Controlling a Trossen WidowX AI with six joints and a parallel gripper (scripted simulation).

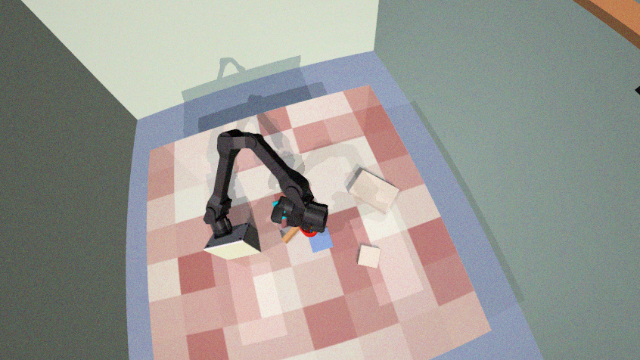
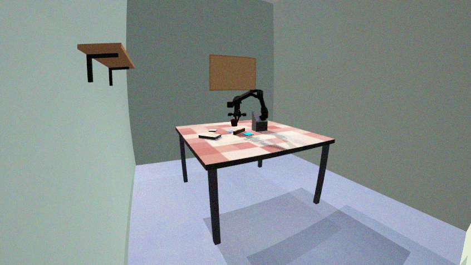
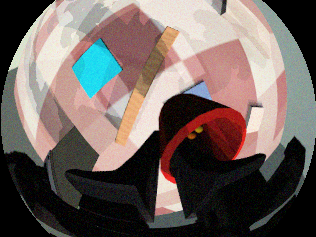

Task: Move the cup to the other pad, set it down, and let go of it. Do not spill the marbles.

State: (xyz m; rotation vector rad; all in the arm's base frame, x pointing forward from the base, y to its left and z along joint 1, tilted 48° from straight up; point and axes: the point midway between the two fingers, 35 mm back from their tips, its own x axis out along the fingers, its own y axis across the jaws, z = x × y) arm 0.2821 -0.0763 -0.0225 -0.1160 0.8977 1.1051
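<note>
Now: the cyan pad 50 mm behind my gripper tip, 130 mm to the left of it and 110 mm below it. Round my gripper tip: red cup 20 mm ahead, 20 mm to the right; then wooden bar 40 mm to the left, 90 mm below; then blue pad 40 mm ahead, 50 mm to the right, 110 mm below.
</note>
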